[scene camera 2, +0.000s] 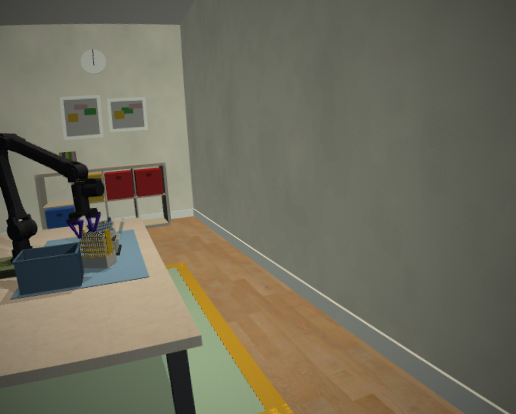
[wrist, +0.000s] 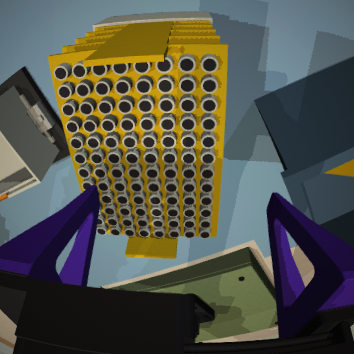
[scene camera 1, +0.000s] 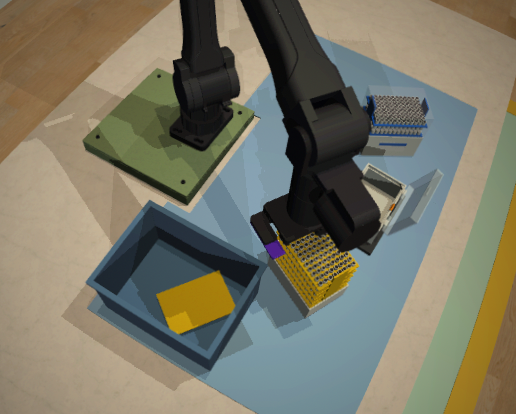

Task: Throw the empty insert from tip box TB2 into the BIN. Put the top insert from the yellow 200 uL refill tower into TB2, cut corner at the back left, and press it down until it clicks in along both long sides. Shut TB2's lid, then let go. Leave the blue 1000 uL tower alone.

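My gripper point(scene camera 2: 85, 233) point(wrist: 184, 197) is open and empty, its purple fingers spread wide above the near end of the yellow refill tower point(scene camera 1: 320, 260) point(scene camera 2: 97, 245) point(wrist: 150, 125). In the wrist view the left fingertip overlaps the tower's left edge and the right stands well off its right edge; whether either touches is unclear. The top insert is full of tips. TB2 point(scene camera 1: 384, 197) point(wrist: 22, 155) has no insert in it; its clear lid point(scene camera 1: 415, 205) stands open. The arm hides part of TB2. A yellow insert point(scene camera 1: 197, 300) point(wrist: 342, 169) lies in the BIN point(scene camera 1: 150, 327) point(scene camera 2: 47, 272) point(wrist: 310, 105).
The blue 1000 uL tower point(scene camera 1: 397, 120) stands at the back right of the blue mat point(scene camera 1: 310, 370). The BIN's walls rise beside the yellow tower. The arm's green base plate point(scene camera 1: 135, 150) point(wrist: 225, 290) is behind the BIN.
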